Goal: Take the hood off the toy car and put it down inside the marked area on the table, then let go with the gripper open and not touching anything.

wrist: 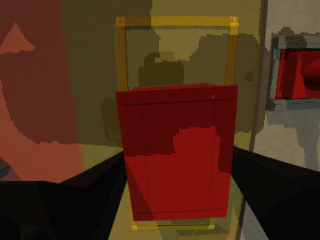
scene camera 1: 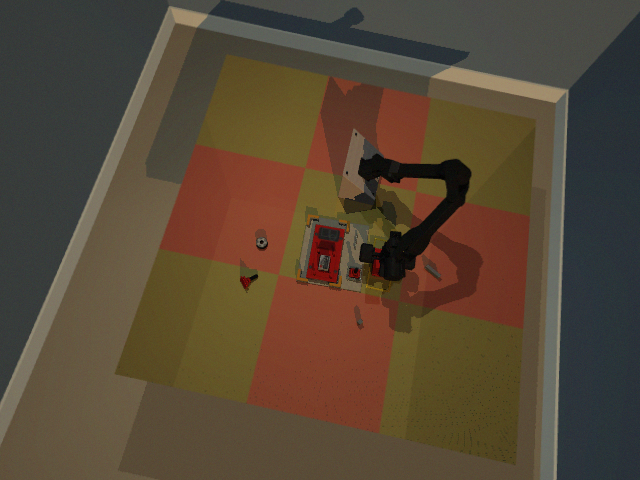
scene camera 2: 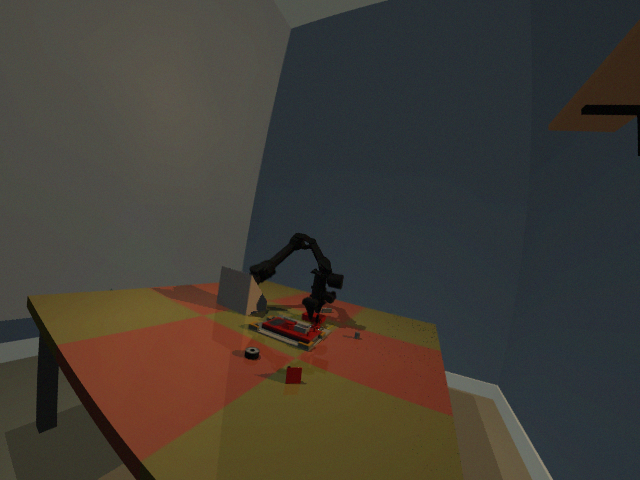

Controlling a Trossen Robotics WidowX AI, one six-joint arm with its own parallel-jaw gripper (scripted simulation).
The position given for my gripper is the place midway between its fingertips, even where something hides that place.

Note:
My gripper (wrist: 176,153) holds a hood (wrist: 178,141). Further things: a toy car (scene camera 1: 328,241).
The toy car shows as well in scene camera 2 (scene camera 2: 278,325). The wrist view does not show the toy car: it is out of frame.

